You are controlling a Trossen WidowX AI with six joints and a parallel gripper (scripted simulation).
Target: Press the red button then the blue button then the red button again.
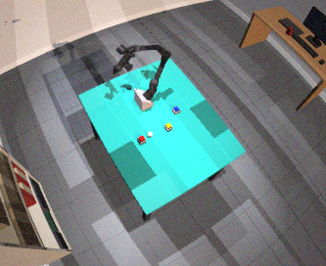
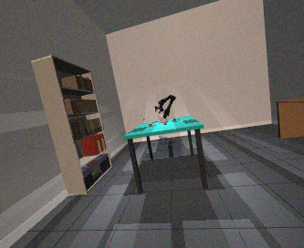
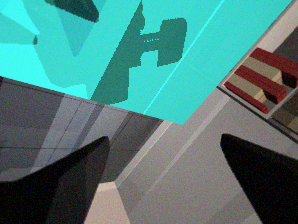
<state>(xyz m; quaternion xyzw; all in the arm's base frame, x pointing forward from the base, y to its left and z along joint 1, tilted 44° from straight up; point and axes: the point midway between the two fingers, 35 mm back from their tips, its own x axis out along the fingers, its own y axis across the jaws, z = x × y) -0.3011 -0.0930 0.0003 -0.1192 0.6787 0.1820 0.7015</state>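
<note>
My gripper tip is 530 mm short of the red button, 140 mm to the left of it and 130 mm above it. Round my gripper tip: white block: 530 mm ahead, 70 mm to the right, 150 mm below; then yellow button: 570 mm ahead, 80 mm to the left, 130 mm below; then blue button: 490 mm ahead, 220 mm to the left, 130 mm below.
</note>
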